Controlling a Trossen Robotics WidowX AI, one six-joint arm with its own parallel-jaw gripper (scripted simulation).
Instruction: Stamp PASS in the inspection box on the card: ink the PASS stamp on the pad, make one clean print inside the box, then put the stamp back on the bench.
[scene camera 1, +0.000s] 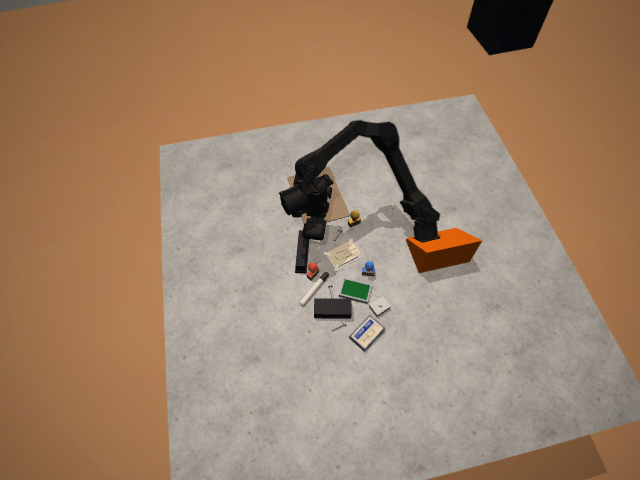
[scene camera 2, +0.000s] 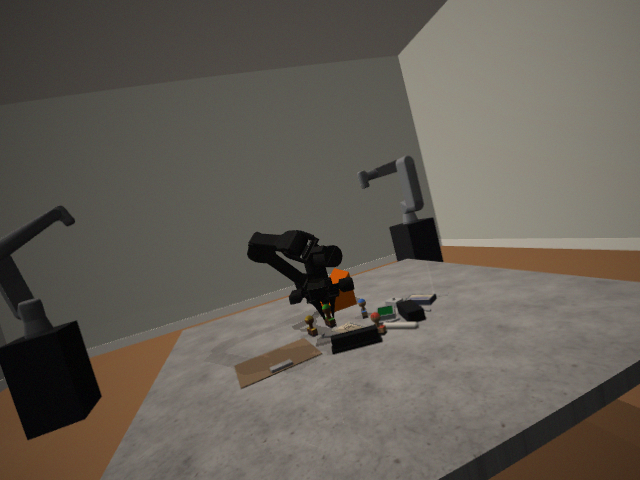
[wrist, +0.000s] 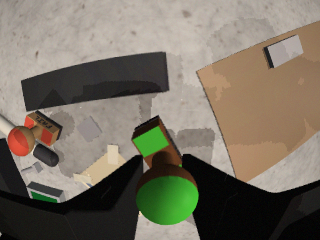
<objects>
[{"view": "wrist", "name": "my gripper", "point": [162, 161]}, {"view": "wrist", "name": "green-knobbed stamp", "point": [166, 194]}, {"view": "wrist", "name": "red-knobbed stamp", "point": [37, 126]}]
</objects>
